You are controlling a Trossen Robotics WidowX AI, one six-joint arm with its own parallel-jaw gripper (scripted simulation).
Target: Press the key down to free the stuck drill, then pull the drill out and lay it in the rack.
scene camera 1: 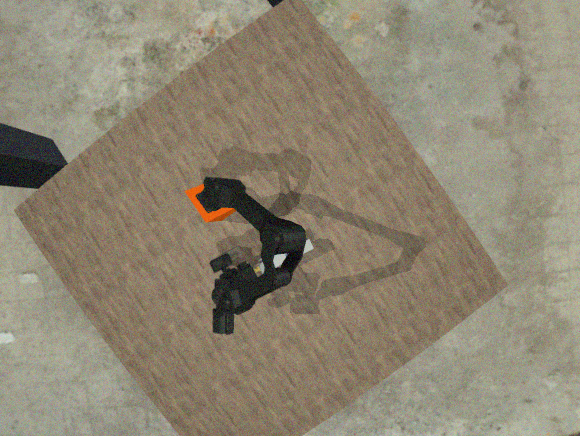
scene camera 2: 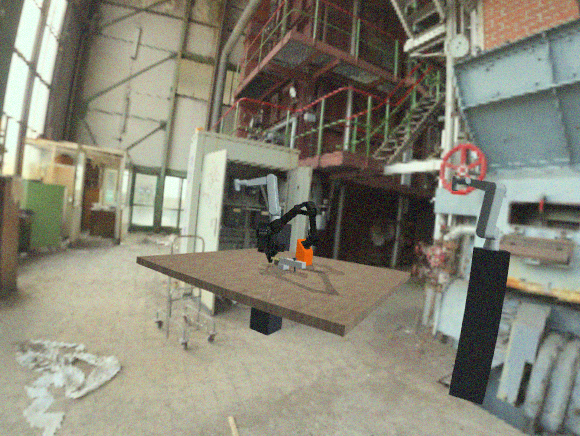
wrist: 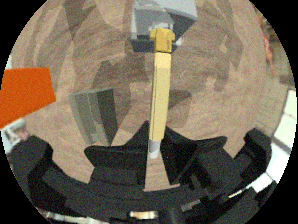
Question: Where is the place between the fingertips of the gripper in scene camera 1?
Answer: At 236, 277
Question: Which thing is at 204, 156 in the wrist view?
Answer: The gripper.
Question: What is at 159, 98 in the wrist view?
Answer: A yellow drill.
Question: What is the gripper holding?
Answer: A yellow drill.
